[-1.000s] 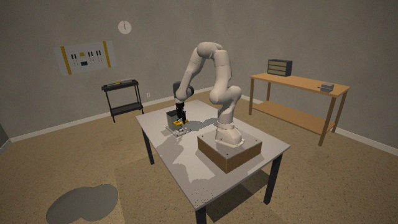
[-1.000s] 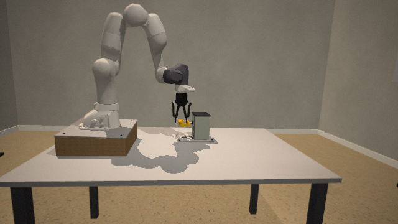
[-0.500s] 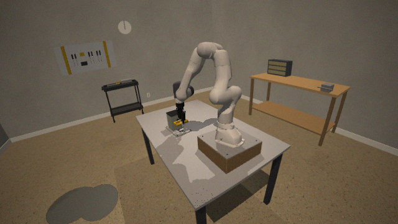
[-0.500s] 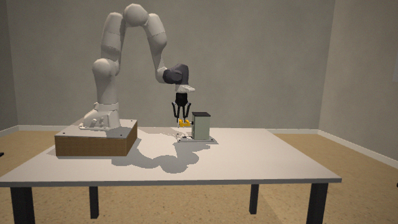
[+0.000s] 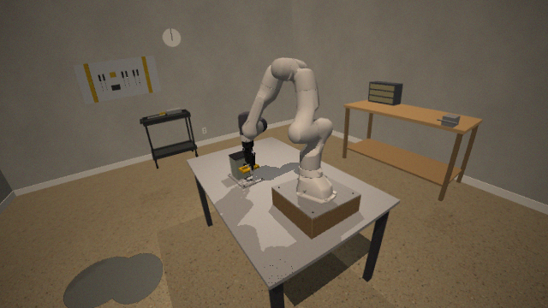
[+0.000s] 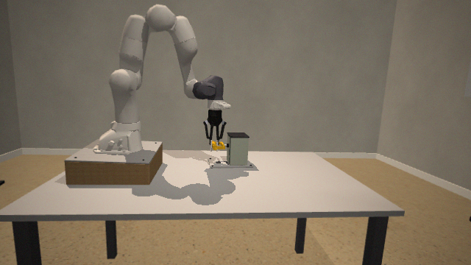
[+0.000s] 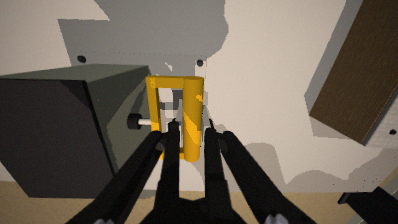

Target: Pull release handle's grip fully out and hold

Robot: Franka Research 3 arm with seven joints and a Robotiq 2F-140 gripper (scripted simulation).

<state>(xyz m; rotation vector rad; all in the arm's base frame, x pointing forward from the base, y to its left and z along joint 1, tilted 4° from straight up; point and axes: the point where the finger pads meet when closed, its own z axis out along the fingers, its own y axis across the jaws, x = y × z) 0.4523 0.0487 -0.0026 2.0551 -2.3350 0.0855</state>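
My gripper is now 90 mm short of the flat base plate, 10 mm to the left of it and 100 mm above it.
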